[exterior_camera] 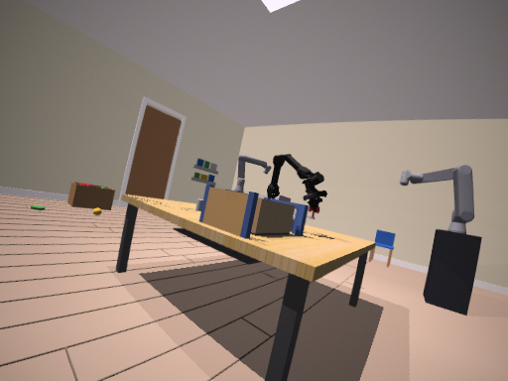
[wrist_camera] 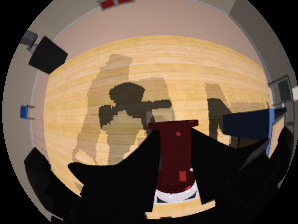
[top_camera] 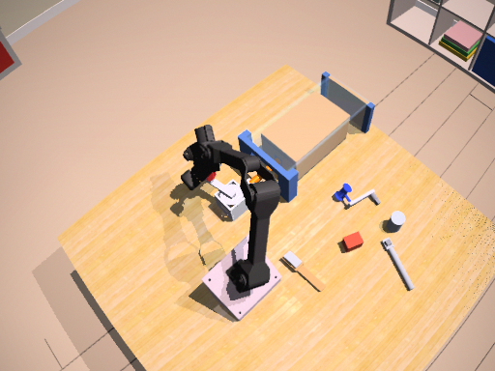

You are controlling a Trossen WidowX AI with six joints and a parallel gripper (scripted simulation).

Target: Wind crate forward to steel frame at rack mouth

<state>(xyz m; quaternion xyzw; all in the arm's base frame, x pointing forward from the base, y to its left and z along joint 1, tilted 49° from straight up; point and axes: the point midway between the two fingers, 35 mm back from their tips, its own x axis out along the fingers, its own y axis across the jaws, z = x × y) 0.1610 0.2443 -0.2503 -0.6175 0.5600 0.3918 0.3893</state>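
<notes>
Right now my gripper tip is 60 mm to the left of the crank handle, 30 mm above it and 10 mm short of it. The rest, counted from my gripper tip: blue steel frame: 180 mm ahead, 120 mm to the right, 30 mm below; winch: 120 mm to the right, 100 mm below, 10 mm ahead; red knob: 20 mm to the right.
</notes>
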